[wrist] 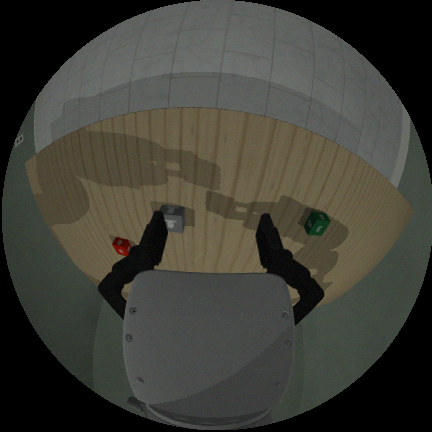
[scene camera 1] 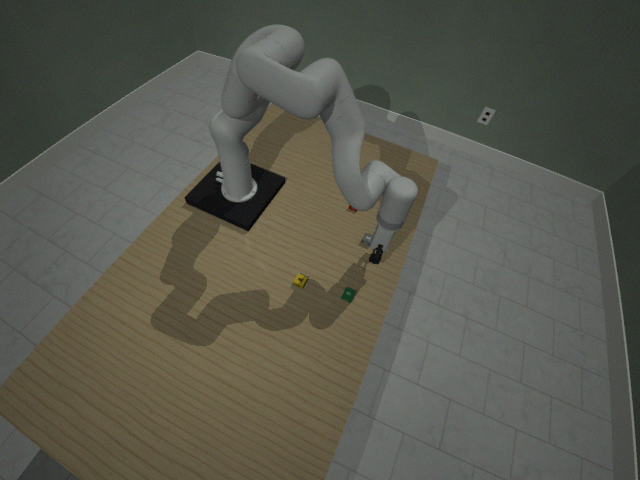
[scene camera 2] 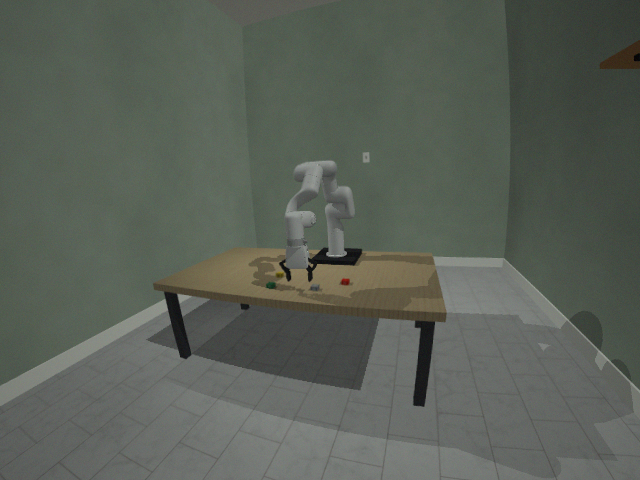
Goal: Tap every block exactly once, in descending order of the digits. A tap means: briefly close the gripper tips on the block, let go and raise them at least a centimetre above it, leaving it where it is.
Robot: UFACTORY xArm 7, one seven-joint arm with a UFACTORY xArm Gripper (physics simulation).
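My gripper (scene camera 1: 375, 259) (scene camera 2: 299, 279) (wrist: 211, 222) is open and empty, above the table between the grey block and the green block. The grey block (scene camera 1: 366, 239) (scene camera 2: 314, 287) (wrist: 176, 223) is partly covered by the left finger in the wrist view; its digit looks like a 6 or a 9. The green block (scene camera 1: 348, 294) (scene camera 2: 270, 285) (wrist: 317, 223) is right of the right finger there, its digit unclear. The red block (scene camera 1: 353, 208) (scene camera 2: 345, 281) (wrist: 121, 246) is beyond the left finger. The yellow block (scene camera 1: 299, 280) (scene camera 2: 279, 274) does not show in the wrist view.
The wooden table (scene camera 1: 232, 403) (scene camera 2: 392, 289) (wrist: 225, 145) bears the blocks, and its long edge runs close by the grey and green blocks. The arm's black base plate (scene camera 1: 263, 188) (scene camera 2: 351, 256) is on the table. The arm's shadow falls around the green block.
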